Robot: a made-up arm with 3 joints. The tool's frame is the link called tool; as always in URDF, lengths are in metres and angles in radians.
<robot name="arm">
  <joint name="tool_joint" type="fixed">
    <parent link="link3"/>
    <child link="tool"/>
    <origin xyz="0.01 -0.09 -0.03" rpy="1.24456 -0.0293 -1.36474"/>
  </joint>
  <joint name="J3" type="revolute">
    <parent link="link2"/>
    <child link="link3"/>
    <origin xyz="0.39 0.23 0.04"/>
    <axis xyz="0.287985 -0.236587 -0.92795"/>
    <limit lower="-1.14" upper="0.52"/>
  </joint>
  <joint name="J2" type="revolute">
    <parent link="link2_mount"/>
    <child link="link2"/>
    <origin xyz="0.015 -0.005 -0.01"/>
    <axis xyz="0 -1 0"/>
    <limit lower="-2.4" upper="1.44"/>
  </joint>
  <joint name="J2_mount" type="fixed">
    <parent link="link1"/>
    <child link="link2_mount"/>
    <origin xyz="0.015 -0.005 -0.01"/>
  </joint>
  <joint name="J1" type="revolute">
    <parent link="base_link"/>
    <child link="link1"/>
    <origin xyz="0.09 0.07 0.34"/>
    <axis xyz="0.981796 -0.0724 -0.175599"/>
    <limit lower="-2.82" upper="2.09"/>
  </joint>
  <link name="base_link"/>
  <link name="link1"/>
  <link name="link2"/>
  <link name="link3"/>
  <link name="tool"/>
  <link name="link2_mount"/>
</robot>
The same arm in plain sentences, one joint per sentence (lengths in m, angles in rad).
The arm has three revolute joints in a row. What follows holds with every joint at zero, and every direction is one of the base frame's.
Joint 1 lies 0.09 m along +x and 0.07 m along +y and 0.34 m along +z from the base frame's origin and rotates about the direction (0.981796, -0.0724, -0.175599), from -2.82 to 2.09 rad.
Joint 2 lies 0.03 m along +x and 0.01 m along -y and 0.02 m along -z from joint 1 and rotates about -y, from -2.4 to 1.44 rad.
Joint 3 lies 0.39 m along +x and 0.23 m along +y and 0.04 m along +z from joint 2 and rotates about the direction (0.287985, -0.236587, -0.92795), from -1.14 to 0.52 rad.
The tool frame, which is the frame that the pose is given for, lies 0.01 m along +x and 0.09 m along -y and 0.03 m along -z from joint 3; its axes are the base frame's turned by roll 1.2446, pitch -0.0293 and yaw -1.3647 rad (as in URDF: about the fixed x, then y, then z).

